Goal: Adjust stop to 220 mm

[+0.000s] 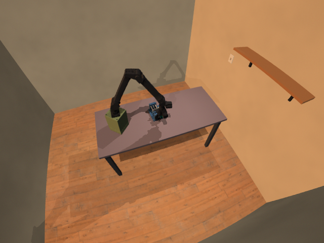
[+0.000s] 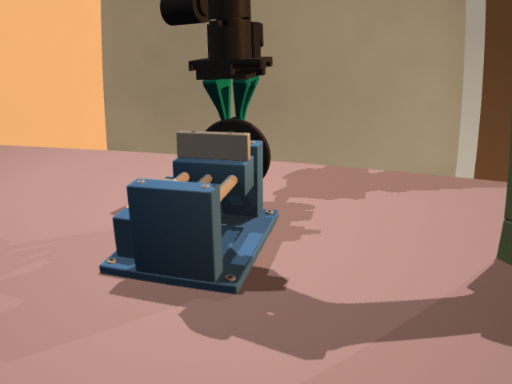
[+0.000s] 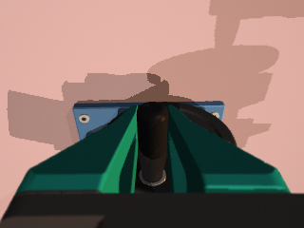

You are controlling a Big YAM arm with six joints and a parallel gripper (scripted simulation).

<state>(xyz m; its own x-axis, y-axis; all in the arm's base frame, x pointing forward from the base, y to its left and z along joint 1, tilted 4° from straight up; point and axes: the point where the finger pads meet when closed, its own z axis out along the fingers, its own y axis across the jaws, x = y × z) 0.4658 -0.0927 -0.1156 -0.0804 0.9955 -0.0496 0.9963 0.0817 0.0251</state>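
The grey stop plate is 1 cm behind my hand, 12 cm to the left of it and 2 cm below it. The rest, counted from my hand: black crank handle: 1 cm to the left.
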